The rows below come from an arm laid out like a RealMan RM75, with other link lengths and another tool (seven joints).
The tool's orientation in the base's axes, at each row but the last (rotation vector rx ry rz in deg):
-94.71, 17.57, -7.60
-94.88, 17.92, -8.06
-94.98, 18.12, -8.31
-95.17, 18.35, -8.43
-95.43, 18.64, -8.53
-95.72, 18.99, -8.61
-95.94, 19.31, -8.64
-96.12, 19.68, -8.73
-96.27, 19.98, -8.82
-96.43, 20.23, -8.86
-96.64, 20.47, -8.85
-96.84, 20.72, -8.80
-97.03, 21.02, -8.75
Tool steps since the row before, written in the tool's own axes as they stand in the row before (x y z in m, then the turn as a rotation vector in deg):
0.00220, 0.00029, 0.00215, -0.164, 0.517, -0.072
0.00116, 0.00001, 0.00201, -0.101, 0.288, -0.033
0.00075, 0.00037, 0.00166, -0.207, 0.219, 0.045
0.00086, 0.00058, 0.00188, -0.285, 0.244, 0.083
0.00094, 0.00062, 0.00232, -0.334, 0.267, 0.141
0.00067, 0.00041, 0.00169, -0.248, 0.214, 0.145
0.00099, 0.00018, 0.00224, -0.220, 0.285, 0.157
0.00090, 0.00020, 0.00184, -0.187, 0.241, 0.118
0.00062, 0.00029, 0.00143, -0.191, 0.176, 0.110
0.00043, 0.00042, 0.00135, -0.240, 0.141, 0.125
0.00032, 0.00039, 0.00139, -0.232, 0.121, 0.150
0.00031, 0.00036, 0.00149, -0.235, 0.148, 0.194
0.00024, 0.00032, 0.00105, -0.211, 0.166, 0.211
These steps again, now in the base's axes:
0.00264, 0.00143, -0.00073, -0.238, -0.064, -0.488
0.00166, 0.00159, -0.00034, -0.140, -0.026, -0.272
0.00113, 0.00133, -0.00062, -0.211, 0.085, -0.203
0.00128, 0.00149, -0.00087, -0.277, 0.142, -0.225
0.00148, 0.00187, -0.00099, -0.310, 0.209, -0.250
0.00107, 0.00136, -0.00069, -0.221, 0.192, -0.207
0.00157, 0.00180, -0.00057, -0.200, 0.188, -0.281
0.00137, 0.00144, -0.00054, -0.175, 0.145, -0.235
0.00097, 0.00112, -0.00055, -0.172, 0.146, -0.170
0.00075, 0.00109, -0.00065, -0.208, 0.179, -0.133
0.00067, 0.00116, -0.00063, -0.190, 0.202, -0.118
0.00069, 0.00126, -0.00062, -0.184, 0.242, -0.151
0.00050, 0.00087, -0.00051, -0.159, 0.248, -0.174

